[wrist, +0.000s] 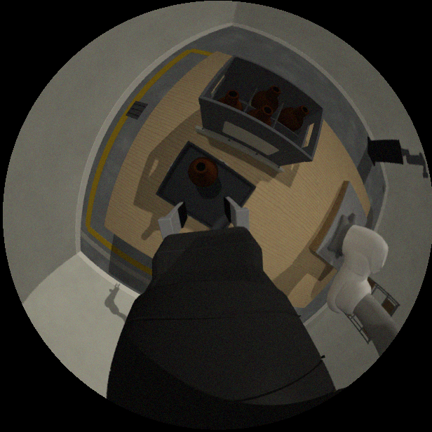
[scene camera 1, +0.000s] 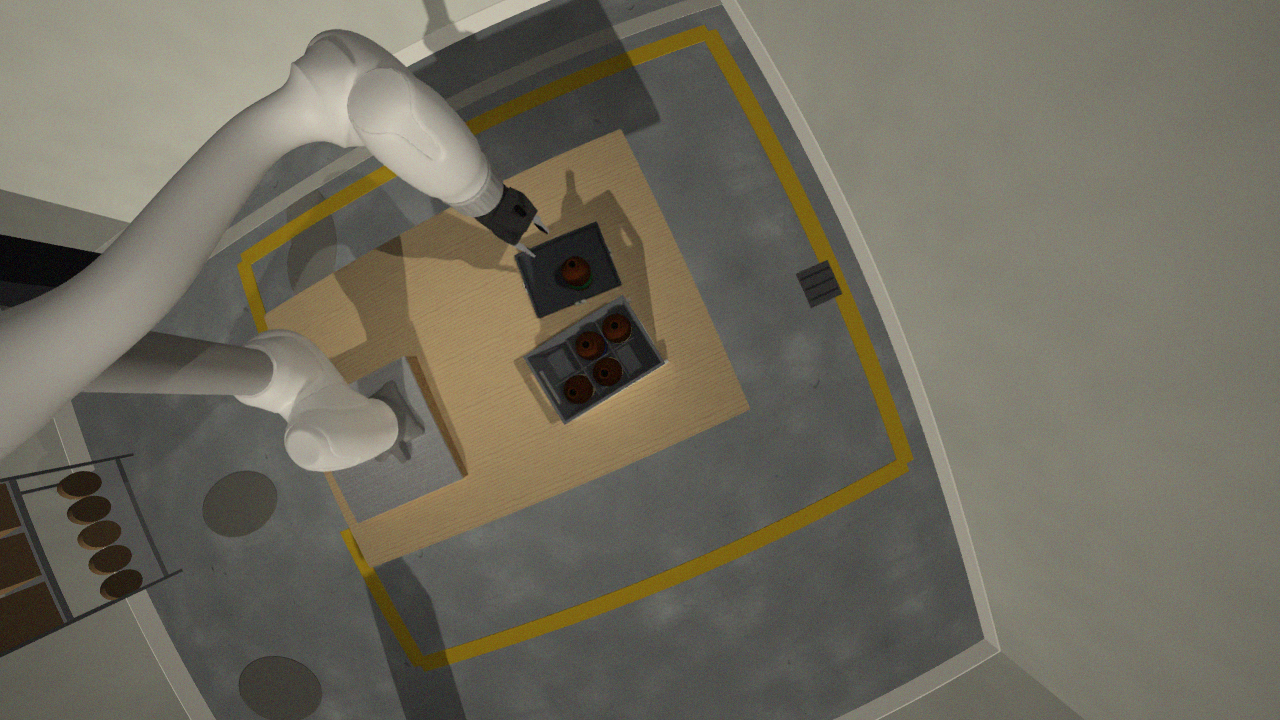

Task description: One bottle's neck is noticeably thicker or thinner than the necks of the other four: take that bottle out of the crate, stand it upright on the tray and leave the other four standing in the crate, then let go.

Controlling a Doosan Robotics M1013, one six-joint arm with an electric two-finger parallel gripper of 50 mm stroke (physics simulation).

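Frame: origin at the arm's base, x ahead, y left, z up, level; centimetres.
Where they show: gripper, fingertip midpoint: [scene camera 1: 538, 242]; arm's base at its link origin: [scene camera 1: 386, 421].
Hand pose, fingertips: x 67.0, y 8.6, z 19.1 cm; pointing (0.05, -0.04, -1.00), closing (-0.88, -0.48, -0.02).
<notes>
Things, the pixels of their top centre, and the offset from my fingertips. "spot": a spot on its surface instead. Level surfaces: height alone.
- reddish-brown bottle at its top centre: [scene camera 1: 570, 263] dx +3.2, dy -5.0, dz -8.0 cm
- dark tray at a spot on its surface: [scene camera 1: 547, 297] spot: dx -7.9, dy -4.2, dz -23.7 cm
- grey crate at its top centre: [scene camera 1: 593, 360] dx -4.3, dy -27.3, dz -6.7 cm
- wooden table at its surface level: dz -24.3 cm
One reddish-brown bottle [scene camera 1: 575, 271] [wrist: 203, 172] stands upright on the dark tray [scene camera 1: 547, 297] [wrist: 235, 185], apart from the fingers. From above, its neck thickness is hard to compare. The other bottles stand in the grey crate [scene camera 1: 615, 392] [wrist: 212, 118]: one [scene camera 1: 615, 327], a second [scene camera 1: 588, 344], a third [scene camera 1: 607, 371] and a fourth [scene camera 1: 578, 388]; two of its compartments are empty. In the wrist view the crate walls hide their lower parts. My gripper [scene camera 1: 539, 242] [wrist: 204, 207] is open and empty, above the tray's edge on the side away from the crate, beside and higher than the bottle.
The crate stands close beside the tray on the wooden table [scene camera 1: 483, 358] [wrist: 270, 220]. The white arm base [scene camera 1: 340, 434] [wrist: 361, 247] stands on a grey plate [scene camera 1: 393, 488] at the table's other end. A rack [scene camera 1: 29, 537] with round items shows at the far left.
</notes>
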